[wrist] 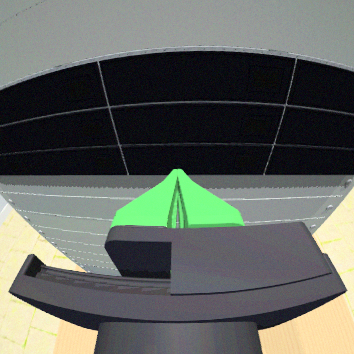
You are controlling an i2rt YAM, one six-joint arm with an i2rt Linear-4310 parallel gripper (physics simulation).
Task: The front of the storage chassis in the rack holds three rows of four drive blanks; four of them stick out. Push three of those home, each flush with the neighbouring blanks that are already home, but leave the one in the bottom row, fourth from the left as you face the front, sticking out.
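Frame: origin at the arm's base, x left, y back, z up, level; centimetres.
Seen in the pictures: gripper, fingertip midpoint: (177,175).
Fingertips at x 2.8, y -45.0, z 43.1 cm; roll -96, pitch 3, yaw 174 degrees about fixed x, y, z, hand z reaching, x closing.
A point is followed by its place in that frame.
The front of the storage chassis (175,49) @(z 51.7, x 2.5, y -45.2 cm) fills the upper half of the wrist view, with three rows of black drive blanks parted by thin grey lines. The middle-column bottom blank (200,160) @(z 44.6, x 1.1, y -44.8 cm) looks level with the blank to its left (65,162) @(z 44.6, x 12.2, y -46.5 cm) and the blank to its right (310,161) @(z 44.6, x -7.8, y -43.4 cm). The blanks above it (195,125) @(z 47.3, x 1.5, y -44.8 cm) (195,77) @(z 50.2, x 1.5, y -44.8 cm) also look flush. No blank in view visibly sticks out; the outer columns are cut off by the frame. My gripper (177,175) @(z 43.1, x 2.8, y -45.0 cm) is shut and empty, its green tips at the lower edge of the middle bottom blank; contact cannot be told.
A plain grey surface (175,22) @(z 53.2, x 2.3, y -46.5 cm) lies above the blanks. Below them are grey rack panels (65,202) @(z 37.1, x 17.2, y -48.8 cm) with thin seams and screws along the sides. Pale yellow tiled floor (22,295) shows at the lower left, and a light wooden surface (300,327) @(z -3.9, x -28.4, y -27.6 cm) at the bottom.
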